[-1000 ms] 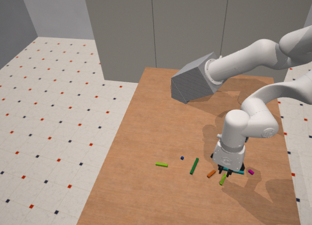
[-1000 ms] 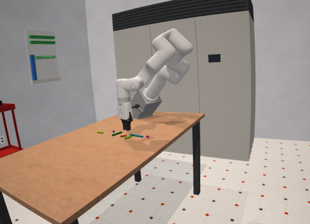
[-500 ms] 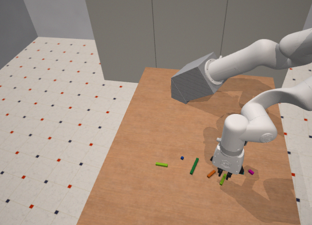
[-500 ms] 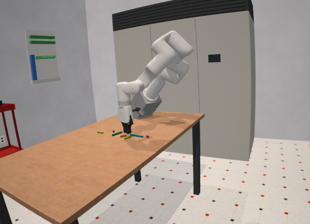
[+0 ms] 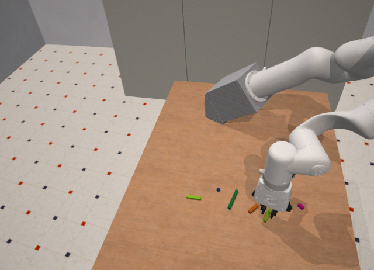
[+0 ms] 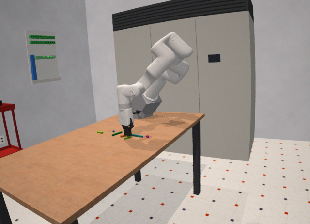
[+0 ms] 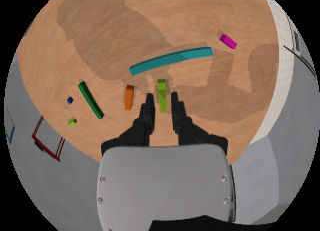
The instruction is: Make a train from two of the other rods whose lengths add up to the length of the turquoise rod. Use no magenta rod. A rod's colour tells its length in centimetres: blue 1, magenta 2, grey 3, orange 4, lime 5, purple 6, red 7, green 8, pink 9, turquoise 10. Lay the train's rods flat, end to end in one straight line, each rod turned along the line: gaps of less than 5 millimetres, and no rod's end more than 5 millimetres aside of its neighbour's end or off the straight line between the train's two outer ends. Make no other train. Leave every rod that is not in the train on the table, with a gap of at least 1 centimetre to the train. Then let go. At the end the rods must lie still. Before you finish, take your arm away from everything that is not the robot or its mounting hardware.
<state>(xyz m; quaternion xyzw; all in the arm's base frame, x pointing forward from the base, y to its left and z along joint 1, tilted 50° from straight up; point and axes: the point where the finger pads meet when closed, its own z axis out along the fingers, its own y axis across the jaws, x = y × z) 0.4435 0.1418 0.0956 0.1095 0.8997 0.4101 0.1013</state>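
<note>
Right now the orange rod is 50 mm to the right of my hand, 30 mm below it and 10 mm behind it. Round my hand: turquoise rod: 50 mm behind, 30 mm below, 20 mm to the left; green rod: 120 mm to the right, 30 mm below, 20 mm behind; magenta rod: 100 mm to the left, 70 mm behind, 30 mm below.
</note>
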